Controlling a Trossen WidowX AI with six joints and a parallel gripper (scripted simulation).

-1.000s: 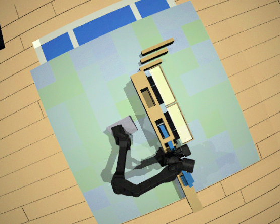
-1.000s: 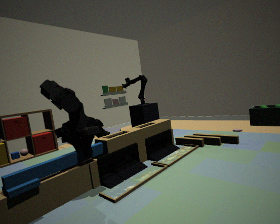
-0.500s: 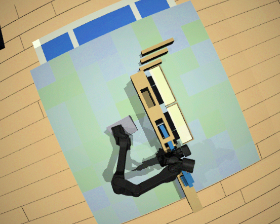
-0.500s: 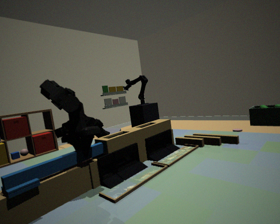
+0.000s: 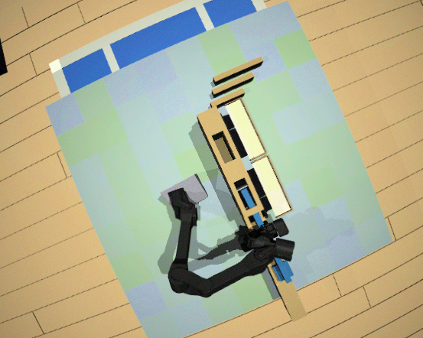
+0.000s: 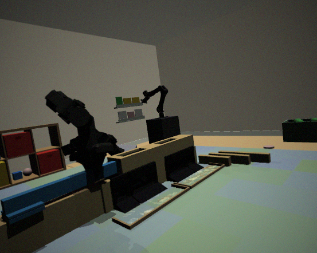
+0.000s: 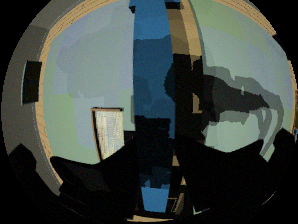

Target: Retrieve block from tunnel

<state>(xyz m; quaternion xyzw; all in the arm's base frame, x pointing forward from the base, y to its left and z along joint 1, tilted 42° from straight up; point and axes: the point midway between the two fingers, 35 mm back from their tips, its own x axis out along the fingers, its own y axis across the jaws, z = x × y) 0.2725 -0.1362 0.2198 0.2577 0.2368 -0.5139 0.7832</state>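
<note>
Now: gripper tip 7 cm to the right of the tan covered tunnel, 4 cm above it and 1 cm short of it.
</note>
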